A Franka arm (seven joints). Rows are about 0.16 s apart.
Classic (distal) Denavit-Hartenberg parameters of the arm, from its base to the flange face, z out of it. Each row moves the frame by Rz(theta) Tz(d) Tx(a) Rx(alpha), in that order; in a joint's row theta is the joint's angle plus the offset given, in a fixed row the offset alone. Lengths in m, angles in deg.
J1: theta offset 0, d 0.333, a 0, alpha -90
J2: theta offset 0, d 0, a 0, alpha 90
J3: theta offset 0, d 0.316, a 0.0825, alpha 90
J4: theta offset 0, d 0, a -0.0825, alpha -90
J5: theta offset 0, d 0.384, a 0, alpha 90
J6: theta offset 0, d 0, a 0.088, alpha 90
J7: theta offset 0, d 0.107, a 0, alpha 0
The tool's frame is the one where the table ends.
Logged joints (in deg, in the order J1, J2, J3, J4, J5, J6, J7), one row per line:
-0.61 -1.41 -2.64 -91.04 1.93 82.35 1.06
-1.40 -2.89 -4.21 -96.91 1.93 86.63 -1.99
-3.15 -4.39 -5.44 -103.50 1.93 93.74 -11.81
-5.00 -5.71 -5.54 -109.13 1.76 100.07 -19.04
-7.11 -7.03 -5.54 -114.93 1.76 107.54 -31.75
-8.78 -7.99 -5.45 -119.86 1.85 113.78 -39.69
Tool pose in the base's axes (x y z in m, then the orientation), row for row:
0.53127 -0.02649 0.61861 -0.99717 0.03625 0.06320 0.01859
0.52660 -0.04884 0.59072 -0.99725 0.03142 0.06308 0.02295
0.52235 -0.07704 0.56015 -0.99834 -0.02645 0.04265 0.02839
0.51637 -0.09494 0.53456 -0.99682 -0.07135 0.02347 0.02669
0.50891 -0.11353 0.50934 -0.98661 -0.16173 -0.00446 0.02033
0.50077 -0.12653 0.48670 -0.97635 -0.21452 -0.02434 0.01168
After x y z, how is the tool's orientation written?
As a quaternion, x y z w.
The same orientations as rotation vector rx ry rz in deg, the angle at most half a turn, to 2 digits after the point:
-177.40 6.45 11.24
-176.93 5.57 11.19
-176.52 -4.68 7.54
-176.44 -12.63 4.15
-175.33 -28.74 -0.79
-174.45 -38.33 -4.35

